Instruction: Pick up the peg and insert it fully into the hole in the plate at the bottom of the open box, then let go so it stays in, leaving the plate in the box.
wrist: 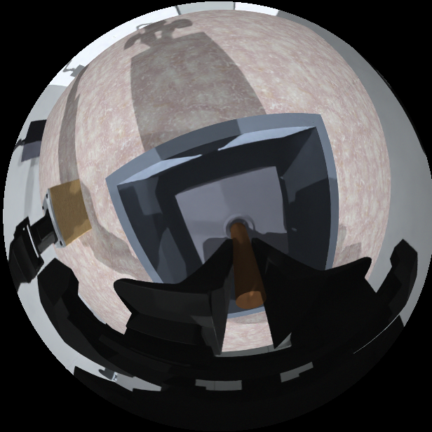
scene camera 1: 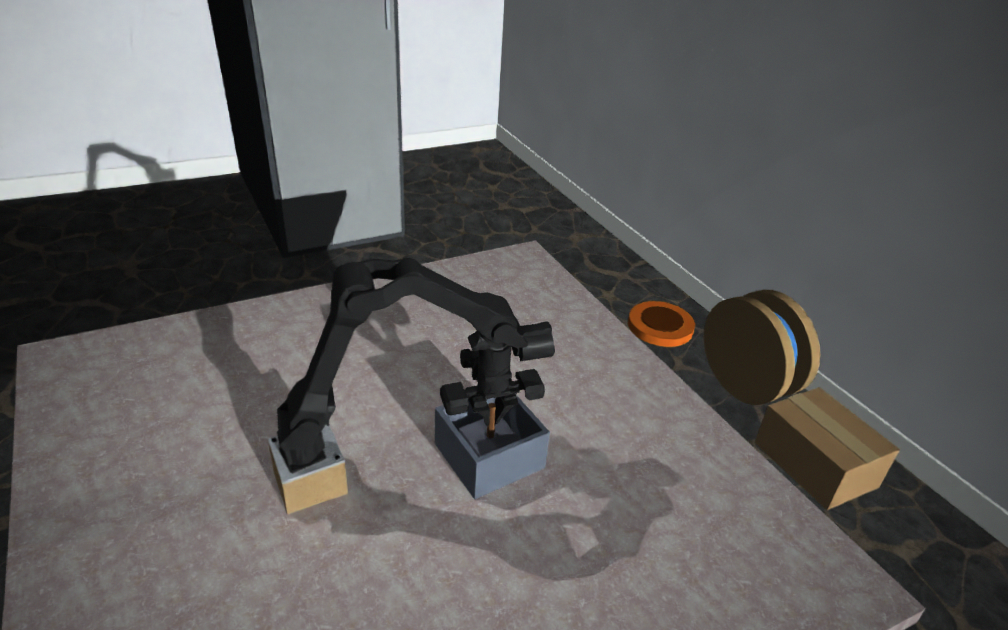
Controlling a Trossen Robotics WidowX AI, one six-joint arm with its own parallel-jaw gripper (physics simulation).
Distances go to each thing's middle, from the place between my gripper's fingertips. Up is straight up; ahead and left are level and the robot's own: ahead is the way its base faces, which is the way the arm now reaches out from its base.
My hand is 4 cm above the blue-grey box (scene camera 1: pixel 481 475). From my hand the other things lie so: brown peg (wrist: pixel 249 291) (1 cm above); grey plate (wrist: pixel 253 197) (5 cm below).
